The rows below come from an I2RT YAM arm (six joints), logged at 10 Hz.
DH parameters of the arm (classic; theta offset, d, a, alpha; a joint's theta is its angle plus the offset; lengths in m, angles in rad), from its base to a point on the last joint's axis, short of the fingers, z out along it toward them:
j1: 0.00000 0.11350 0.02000 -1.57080
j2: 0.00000 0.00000 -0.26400 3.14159
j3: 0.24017 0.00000 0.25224 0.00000
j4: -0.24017 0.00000 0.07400 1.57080
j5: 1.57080 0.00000 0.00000 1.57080
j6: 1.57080 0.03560 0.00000 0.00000
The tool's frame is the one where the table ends.
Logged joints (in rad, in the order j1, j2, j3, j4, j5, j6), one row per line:
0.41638, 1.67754, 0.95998, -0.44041, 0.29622, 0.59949
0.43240, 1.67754, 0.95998, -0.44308, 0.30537, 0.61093
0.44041, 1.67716, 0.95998, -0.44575, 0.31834, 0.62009
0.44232, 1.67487, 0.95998, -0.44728, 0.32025, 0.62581
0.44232, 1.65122, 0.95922, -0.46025, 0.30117, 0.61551
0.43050, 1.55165, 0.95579, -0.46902, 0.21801, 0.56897
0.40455, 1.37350, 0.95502, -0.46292, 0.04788, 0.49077
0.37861, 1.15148, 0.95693, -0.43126, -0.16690, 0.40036
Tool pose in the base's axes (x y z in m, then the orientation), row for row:
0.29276, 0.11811, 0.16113, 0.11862, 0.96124, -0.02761, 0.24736
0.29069, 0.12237, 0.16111, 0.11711, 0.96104, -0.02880, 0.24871
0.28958, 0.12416, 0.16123, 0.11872, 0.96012, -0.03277, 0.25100
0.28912, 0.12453, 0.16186, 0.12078, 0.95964, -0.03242, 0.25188
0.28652, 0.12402, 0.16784, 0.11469, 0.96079, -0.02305, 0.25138
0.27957, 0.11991, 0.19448, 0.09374, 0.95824, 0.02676, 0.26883
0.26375, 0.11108, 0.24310, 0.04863, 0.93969, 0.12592, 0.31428
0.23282, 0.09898, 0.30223, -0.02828, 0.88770, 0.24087, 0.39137
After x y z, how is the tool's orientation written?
As a quaternion, x y z w.
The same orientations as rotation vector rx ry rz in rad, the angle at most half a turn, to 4 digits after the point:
0.3234, 2.6207, -0.0753
0.3191, 2.6184, -0.0785
0.3231, 2.6128, -0.0892
0.3285, 2.6103, -0.0882
0.3120, 2.6141, -0.0627
0.2528, 2.5839, 0.0722
0.1282, 2.4768, 0.3319
-0.0718, 2.2547, 0.6118

